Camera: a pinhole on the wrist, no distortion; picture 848 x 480 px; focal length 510.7 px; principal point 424.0 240.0 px. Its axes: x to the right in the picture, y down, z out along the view. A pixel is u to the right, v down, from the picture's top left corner.
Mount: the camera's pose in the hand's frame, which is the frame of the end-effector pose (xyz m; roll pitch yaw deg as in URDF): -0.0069 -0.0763 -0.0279 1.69 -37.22 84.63
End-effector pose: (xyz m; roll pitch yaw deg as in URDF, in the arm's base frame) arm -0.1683 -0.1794 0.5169 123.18 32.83 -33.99
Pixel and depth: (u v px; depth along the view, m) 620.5 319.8 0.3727
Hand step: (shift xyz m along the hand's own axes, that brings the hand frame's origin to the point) -0.0644 -0.1836 0.3569
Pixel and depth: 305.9 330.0 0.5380
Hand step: -0.1253 -0.4931 0.3273
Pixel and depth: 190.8 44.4 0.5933
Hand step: 0.1833 -0.6671 0.2751
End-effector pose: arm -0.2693 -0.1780 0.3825 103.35 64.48 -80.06
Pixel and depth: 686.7 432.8 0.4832
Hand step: -0.1834 -0.1576 0.5113
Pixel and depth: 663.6 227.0 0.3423
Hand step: 0.0044 -0.1566 0.3415
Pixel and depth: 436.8 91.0 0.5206
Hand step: 0.1313 -0.3923 0.3908
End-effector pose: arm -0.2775 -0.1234 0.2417 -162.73 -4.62 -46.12
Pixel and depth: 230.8 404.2 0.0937
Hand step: -0.0421 -0.1588 0.0259
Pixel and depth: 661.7 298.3 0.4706
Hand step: -0.0569 -0.1832 0.4804
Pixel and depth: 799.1 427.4 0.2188
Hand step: -0.0809 -0.0751 0.2454
